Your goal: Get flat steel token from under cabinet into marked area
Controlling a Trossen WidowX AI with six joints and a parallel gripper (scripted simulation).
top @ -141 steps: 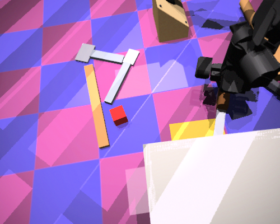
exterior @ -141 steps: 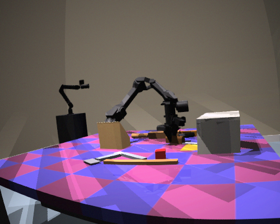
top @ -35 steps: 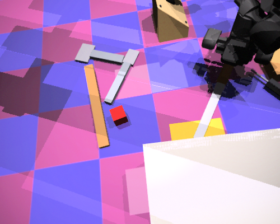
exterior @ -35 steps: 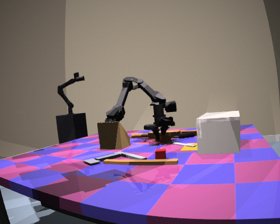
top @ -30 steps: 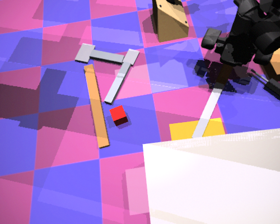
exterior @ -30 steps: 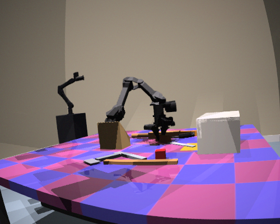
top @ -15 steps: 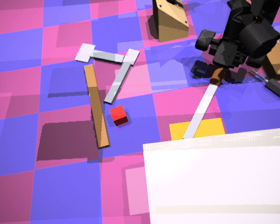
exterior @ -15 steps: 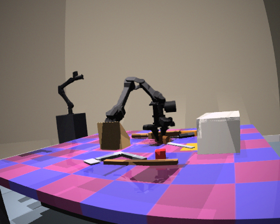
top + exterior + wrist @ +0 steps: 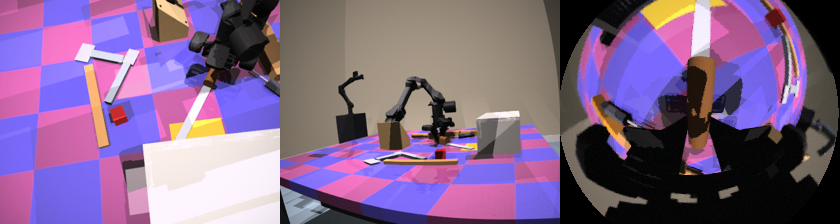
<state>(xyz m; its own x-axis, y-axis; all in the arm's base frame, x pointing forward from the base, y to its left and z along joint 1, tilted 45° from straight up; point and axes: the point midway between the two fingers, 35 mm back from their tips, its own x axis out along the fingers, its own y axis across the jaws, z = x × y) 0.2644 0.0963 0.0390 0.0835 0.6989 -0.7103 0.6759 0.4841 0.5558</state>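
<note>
My gripper tip is now 290 mm to the left of the grey paddle-ended bar and 90 mm past it. Also, from my gripper tip: wooden block (170 mm to the left, 90 mm behind, 10 mm above); black screwdriver (120 mm to the left, 100 mm ahead); red cube (340 mm to the right, 80 mm ahead, 10 mm above).
</note>
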